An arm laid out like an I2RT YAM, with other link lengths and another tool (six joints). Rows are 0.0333 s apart.
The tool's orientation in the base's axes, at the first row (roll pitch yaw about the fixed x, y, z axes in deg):
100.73 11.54 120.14
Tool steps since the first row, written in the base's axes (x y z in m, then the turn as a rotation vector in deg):
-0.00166 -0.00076 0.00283 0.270 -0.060 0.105
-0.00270 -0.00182 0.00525 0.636 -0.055 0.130
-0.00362 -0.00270 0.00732 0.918 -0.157 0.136
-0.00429 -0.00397 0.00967 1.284 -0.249 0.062
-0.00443 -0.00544 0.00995 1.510 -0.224 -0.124
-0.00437 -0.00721 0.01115 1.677 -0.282 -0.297
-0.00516 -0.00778 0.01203 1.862 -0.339 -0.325
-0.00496 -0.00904 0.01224 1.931 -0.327 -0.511
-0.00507 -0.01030 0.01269 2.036 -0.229 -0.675
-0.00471 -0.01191 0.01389 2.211 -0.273 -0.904
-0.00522 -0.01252 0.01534 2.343 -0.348 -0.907
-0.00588 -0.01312 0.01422 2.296 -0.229 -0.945
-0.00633 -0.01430 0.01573 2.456 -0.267 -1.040
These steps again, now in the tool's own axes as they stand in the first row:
-0.00039 0.00242 -0.00231 -0.205 0.102 0.188
-0.00126 0.00441 -0.00414 -0.385 0.150 0.503
-0.00197 0.00611 -0.00572 -0.612 0.147 0.700
-0.00319 0.00800 -0.00732 -0.855 0.074 0.989
-0.00442 0.00787 -0.00817 -0.908 -0.084 1.231
-0.00619 0.00856 -0.00915 -1.005 -0.256 1.380
-0.00646 0.00921 -0.01026 -1.138 -0.286 1.520
-0.00767 0.00909 -0.01071 -1.125 -0.458 1.619
-0.00877 0.00919 -0.01147 -1.061 -0.583 1.786
-0.01055 0.00994 -0.01212 -1.138 -0.804 1.959
-0.01111 0.01114 -0.01310 -1.266 -0.819 2.040
-0.01107 0.00987 -0.01375 -1.135 -0.827 2.061
-0.01215 0.01098 -0.01496 -1.226 -0.918 2.199

